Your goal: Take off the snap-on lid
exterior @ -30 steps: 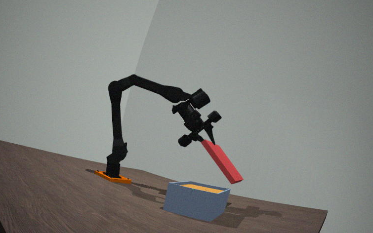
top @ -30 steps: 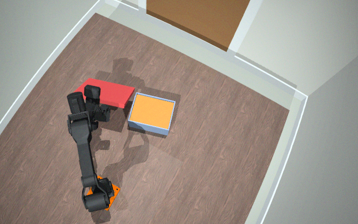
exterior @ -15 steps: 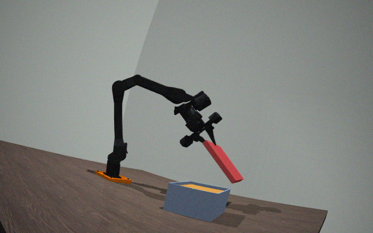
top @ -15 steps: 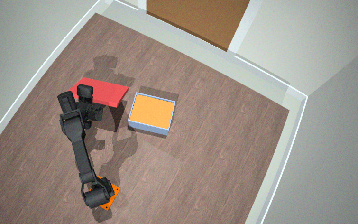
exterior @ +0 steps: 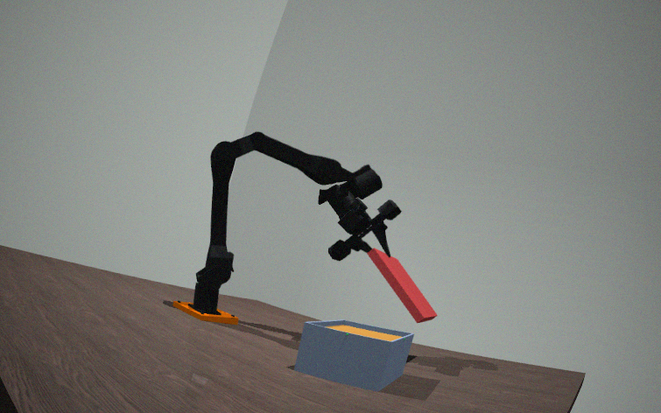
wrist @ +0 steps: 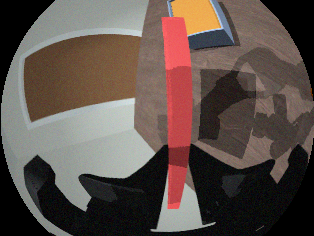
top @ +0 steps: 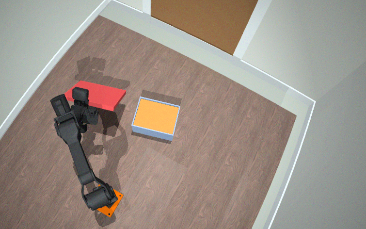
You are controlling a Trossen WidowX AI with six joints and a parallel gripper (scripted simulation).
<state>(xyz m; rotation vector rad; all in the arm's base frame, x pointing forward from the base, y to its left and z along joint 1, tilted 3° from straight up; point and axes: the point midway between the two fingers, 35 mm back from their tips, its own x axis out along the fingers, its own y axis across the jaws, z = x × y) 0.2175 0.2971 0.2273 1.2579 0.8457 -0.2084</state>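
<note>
My gripper tip is 6 cm short of the red lid, 5 cm above it and 3 cm to the right of it. Also, from my gripper tip: blue storage box 23 cm to the right, 18 cm below, 18 cm ahead.
</note>
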